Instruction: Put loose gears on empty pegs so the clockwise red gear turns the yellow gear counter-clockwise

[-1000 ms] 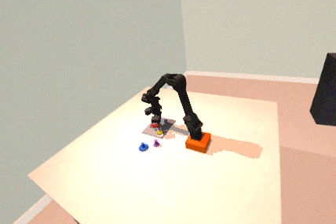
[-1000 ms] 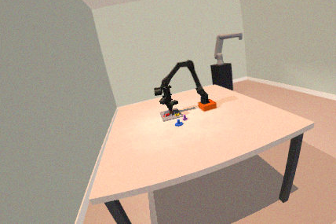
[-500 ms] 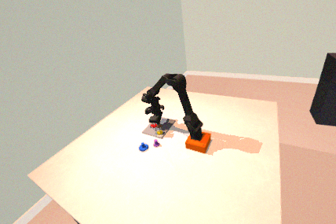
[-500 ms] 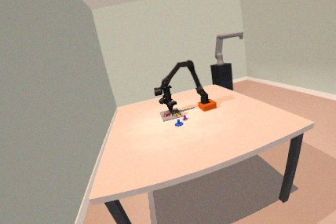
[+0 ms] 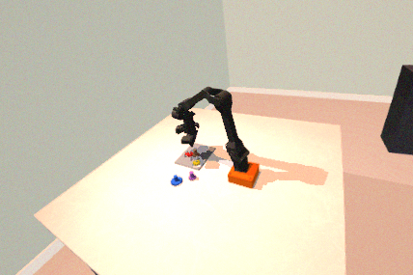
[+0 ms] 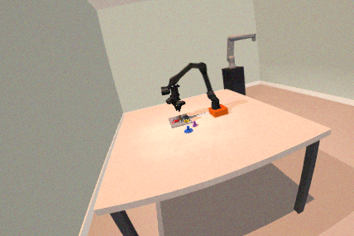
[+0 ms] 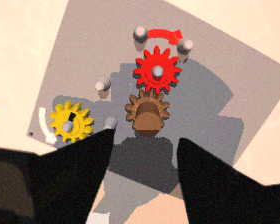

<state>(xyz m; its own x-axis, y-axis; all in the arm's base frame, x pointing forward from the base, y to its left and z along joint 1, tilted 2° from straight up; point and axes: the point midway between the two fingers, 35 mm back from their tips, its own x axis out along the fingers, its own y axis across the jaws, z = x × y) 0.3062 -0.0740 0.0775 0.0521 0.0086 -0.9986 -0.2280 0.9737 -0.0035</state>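
Right now the purple gear is 16 cm to the left of my gripper tip, 7 cm below it and 7 cm behind it. The rest, counted from my gripper tip: red arrow: 8 cm below, 6 cm ahead, 1 cm to the left; then brown gear: 6 cm below; then red gear: 7 cm below, 3 cm ahead.
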